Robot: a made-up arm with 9 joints.
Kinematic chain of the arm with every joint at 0, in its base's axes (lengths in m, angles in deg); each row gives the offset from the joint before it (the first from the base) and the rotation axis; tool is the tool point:
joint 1: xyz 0 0 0.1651 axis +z
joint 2: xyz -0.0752 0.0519 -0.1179 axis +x
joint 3: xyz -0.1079 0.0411 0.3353 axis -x
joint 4: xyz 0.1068 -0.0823 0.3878 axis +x
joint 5: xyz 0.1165 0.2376 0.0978 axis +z
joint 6: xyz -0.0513 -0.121 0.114 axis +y
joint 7: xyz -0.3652 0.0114 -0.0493 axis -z
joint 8: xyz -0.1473 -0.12 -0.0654 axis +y
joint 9: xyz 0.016 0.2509 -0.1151 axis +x
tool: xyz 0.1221 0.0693 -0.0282
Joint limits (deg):
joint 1: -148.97..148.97
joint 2: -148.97..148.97
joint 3: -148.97..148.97
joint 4: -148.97..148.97
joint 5: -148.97..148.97
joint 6: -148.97..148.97
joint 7: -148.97..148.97
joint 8: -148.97..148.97
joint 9: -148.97..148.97
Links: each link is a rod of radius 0.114 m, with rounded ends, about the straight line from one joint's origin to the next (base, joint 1, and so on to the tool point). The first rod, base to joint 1, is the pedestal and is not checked.
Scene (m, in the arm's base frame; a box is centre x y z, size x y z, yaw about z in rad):
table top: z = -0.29
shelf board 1: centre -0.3 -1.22 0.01 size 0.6 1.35 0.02 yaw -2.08
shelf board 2: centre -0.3 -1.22 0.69 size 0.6 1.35 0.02 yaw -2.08
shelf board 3: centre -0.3 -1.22 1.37 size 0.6 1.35 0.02 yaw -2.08
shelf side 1: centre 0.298 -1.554 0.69 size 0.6 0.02 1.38 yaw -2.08
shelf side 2: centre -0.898 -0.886 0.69 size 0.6 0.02 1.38 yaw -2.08
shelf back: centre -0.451 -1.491 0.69 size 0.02 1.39 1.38 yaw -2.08
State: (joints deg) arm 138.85 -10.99 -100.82 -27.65 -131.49 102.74 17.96 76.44 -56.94
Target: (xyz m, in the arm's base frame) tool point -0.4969 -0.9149 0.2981
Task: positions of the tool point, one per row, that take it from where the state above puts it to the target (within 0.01 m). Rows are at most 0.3 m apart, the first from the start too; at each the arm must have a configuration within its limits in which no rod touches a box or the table.
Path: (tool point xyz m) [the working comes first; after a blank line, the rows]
Joints at the target: 148.97 -45.65 -61.80 -113.20 -141.22 124.97 -7.83 76.13 -64.98
Straight joint move there: touches shelf board 2.

1: 0.2334 0.6422 1.1484
2: 0.0898 0.4337 1.2615
3: -0.0553 0.2068 1.2976
4: -0.1862 -0.0189 1.2552
5: -0.2902 -0.2248 1.1405
6: -0.3563 -0.3920 0.9667
7: -0.3787 -0.5064 0.7524
8: -0.3552 -0.5575 0.5212
9: -0.2890 -0.5425 0.2980
10: -0.3610 -0.6682 0.3238
11: -0.4311 -0.7938 0.3236
12: -0.4969 -0.9149 0.2981

